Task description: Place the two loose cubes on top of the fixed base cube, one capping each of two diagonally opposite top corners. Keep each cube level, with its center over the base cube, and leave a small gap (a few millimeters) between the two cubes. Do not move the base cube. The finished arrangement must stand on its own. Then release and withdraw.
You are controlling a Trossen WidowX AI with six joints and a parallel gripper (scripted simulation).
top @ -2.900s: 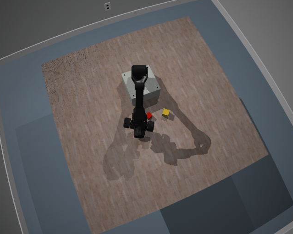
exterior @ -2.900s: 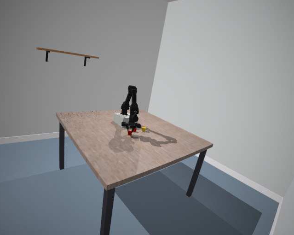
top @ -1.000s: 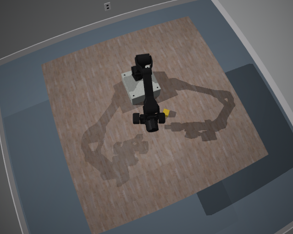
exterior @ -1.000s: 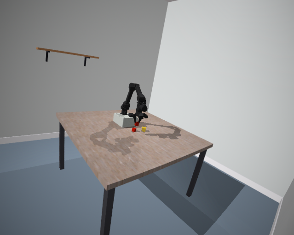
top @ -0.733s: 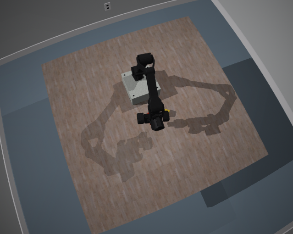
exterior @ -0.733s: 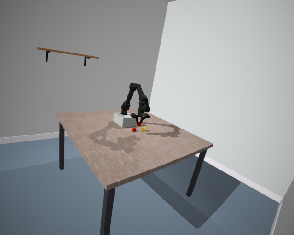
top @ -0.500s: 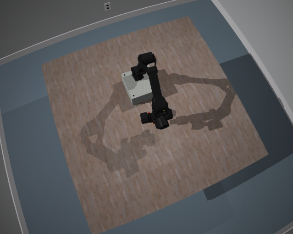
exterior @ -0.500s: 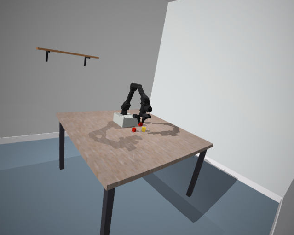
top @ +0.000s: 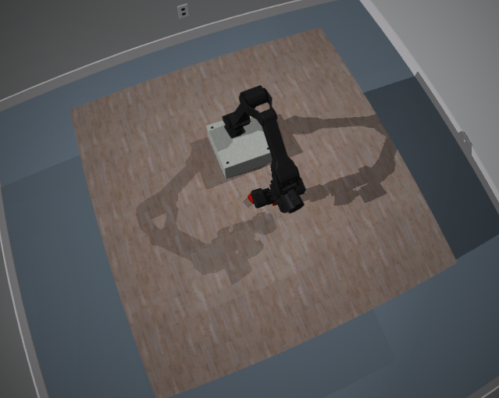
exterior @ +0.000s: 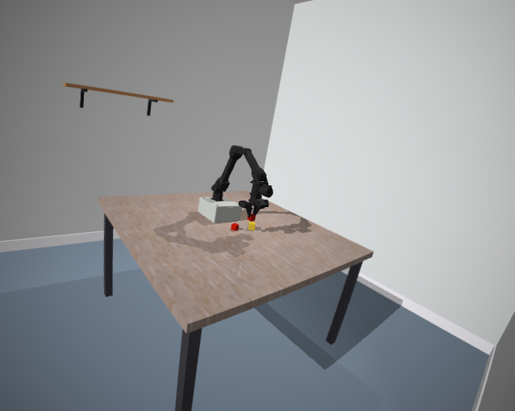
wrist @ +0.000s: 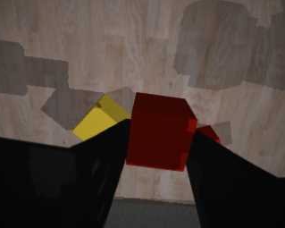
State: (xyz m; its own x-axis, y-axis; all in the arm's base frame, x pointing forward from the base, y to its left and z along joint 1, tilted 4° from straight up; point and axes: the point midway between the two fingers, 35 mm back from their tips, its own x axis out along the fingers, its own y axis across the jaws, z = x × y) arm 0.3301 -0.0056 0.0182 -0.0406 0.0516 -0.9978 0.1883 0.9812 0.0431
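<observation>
The yellow cube lies 80 mm below my gripper tip, 60 mm to the left of it and 30 mm behind it.
</observation>
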